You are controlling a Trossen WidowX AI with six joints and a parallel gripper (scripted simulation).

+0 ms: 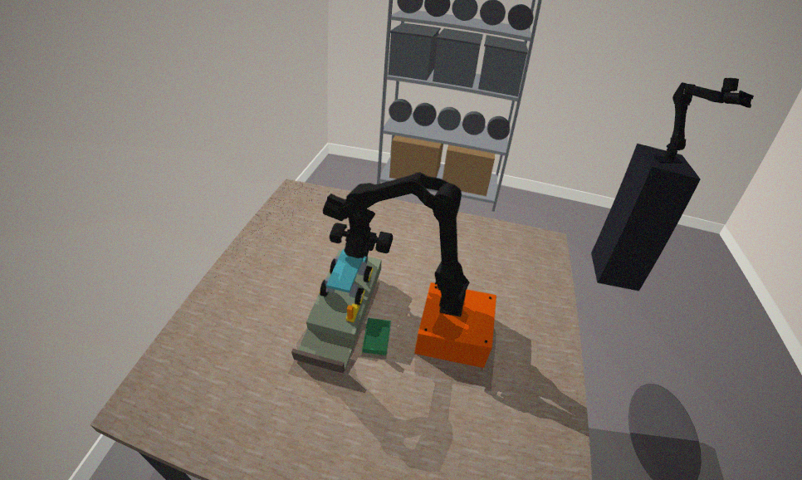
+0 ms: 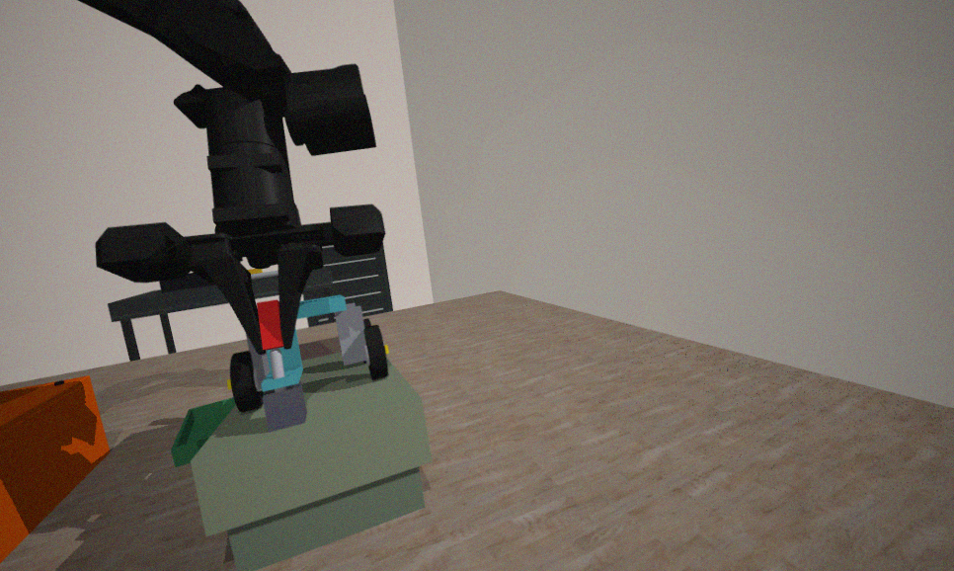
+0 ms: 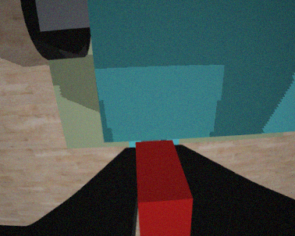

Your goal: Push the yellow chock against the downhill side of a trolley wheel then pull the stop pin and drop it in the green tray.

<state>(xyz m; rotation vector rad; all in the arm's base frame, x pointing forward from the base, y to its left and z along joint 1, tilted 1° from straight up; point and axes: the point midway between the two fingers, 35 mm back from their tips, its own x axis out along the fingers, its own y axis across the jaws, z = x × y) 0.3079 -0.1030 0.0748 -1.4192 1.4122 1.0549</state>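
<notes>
Now: the yellow chock 3 cm behind my gripper tip, 20 cm to the left of it and 6 cm below it. The rest, counted from my gripper tip: red-headed stop pin (right at my gripper tip); then ramp block (2 cm ahead, 11 cm to the left, 9 cm below); then blue trolley (2 cm ahead, 10 cm to the left, 3 cm below).
</notes>
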